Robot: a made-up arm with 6 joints. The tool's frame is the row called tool. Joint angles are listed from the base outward.
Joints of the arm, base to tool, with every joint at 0 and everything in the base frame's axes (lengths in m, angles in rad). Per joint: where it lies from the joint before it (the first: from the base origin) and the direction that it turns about. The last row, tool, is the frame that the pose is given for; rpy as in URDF.
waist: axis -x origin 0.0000 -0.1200 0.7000
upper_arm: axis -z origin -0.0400 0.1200 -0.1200
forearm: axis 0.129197 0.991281 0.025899 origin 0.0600 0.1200 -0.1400
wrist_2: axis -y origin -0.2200 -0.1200 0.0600
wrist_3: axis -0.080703 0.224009 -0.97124 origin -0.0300 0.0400 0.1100
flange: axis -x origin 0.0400 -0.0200 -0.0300
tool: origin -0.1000 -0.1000 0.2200 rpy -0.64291 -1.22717 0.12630
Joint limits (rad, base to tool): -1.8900..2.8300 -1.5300..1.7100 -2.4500..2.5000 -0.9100..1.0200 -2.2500..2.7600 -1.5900..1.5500
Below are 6 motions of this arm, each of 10 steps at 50 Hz.
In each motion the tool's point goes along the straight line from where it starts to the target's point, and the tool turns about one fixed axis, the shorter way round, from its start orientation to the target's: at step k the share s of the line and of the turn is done. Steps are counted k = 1, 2, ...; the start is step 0. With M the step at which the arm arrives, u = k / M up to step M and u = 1 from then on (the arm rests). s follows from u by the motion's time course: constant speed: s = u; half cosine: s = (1 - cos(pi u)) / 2; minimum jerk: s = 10 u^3 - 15 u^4 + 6 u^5.
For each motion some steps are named. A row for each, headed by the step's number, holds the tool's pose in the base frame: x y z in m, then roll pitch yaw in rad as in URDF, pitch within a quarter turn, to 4 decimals.
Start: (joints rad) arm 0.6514 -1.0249 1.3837 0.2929 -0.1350 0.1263
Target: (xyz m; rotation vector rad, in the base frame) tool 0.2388 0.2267 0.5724 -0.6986 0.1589 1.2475
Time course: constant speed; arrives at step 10
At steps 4, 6, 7, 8, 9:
4: 0.2361 0.2145 0.6147 -0.5607 0.4220 1.1204
6: 0.2370 0.2186 0.6006 -0.5313 0.4469 1.1387
7: 0.2375 0.2206 0.5936 -0.5162 0.4591 1.1482
8: 0.2379 0.2226 0.5865 -0.5009 0.4712 1.1580
9: 0.2384 0.2247 0.5795 -0.4854 0.4832 1.1680

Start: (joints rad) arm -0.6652 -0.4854 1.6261 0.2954 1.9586 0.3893
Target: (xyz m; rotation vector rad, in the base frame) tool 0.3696 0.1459 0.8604 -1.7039 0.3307 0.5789
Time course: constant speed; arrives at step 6
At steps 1, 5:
1: 0.3617 0.1287 0.8737 -1.7273 0.5335 0.0711
5: 0.3680 0.1425 0.8631 -1.7271 0.5676 0.1044

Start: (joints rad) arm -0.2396 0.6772 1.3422 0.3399 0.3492 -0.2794
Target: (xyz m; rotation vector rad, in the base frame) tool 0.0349 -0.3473 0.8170 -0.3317 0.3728 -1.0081
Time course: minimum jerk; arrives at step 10
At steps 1, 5, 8, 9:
1: 0.0043 -0.3136 0.8482 -0.4482 0.0406 -1.1041
5: 0.0195 -0.3303 0.8327 -0.4523 0.0944 -1.0837
8: 0.0331 -0.3453 0.8188 -0.4551 0.1429 -1.0655
9: 0.0346 -0.3470 0.8173 -0.4554 0.1483 -1.0634

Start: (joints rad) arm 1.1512 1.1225 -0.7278 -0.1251 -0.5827 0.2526
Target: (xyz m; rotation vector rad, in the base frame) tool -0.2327 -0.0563 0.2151 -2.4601 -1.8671 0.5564
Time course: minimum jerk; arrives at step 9
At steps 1, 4, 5, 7, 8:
1: -0.2326 -0.0563 0.2322 -2.8250 0.2576 1.3898
4: -0.2326 -0.0563 0.2256 -2.8607 0.2668 1.3668
5: -0.2326 -0.0563 0.2220 -2.8801 0.2714 1.3544
7: -0.2327 -0.0563 0.2164 -2.9102 0.2780 1.3348
8: -0.2327 -0.0563 0.2153 -2.9163 0.2793 1.3308

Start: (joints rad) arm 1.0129 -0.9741 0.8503 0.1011 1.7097 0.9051
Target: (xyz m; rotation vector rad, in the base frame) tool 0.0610 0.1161 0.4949 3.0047 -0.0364 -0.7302
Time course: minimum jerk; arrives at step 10
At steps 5, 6, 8, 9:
5: 0.0631 0.1015 0.4751 3.0243 0.5392 -0.1346
6: 0.0624 0.1069 0.4823 3.0463 0.5166 -0.0988
8: 0.0612 0.1144 0.4926 3.0754 0.4833 -0.0495
9: 0.0610 0.1159 0.4946 3.0806 0.4769 -0.0404

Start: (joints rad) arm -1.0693 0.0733 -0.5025 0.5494 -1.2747 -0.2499
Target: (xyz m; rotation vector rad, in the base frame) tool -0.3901 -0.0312 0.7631 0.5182 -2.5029 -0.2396
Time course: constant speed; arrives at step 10
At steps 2, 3, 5, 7, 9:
2: -0.3930 -0.0139 0.7180 2.7804 -0.4502 -2.6151
3: -0.3927 -0.0160 0.7236 2.7848 -0.4587 -2.6188
5: -0.3919 -0.0204 0.7349 2.7937 -0.4757 -2.6264
7: -0.3912 -0.0247 0.7462 2.8029 -0.4927 -2.6343
9: -0.3905 -0.0290 0.7575 2.8123 -0.5095 -2.6424

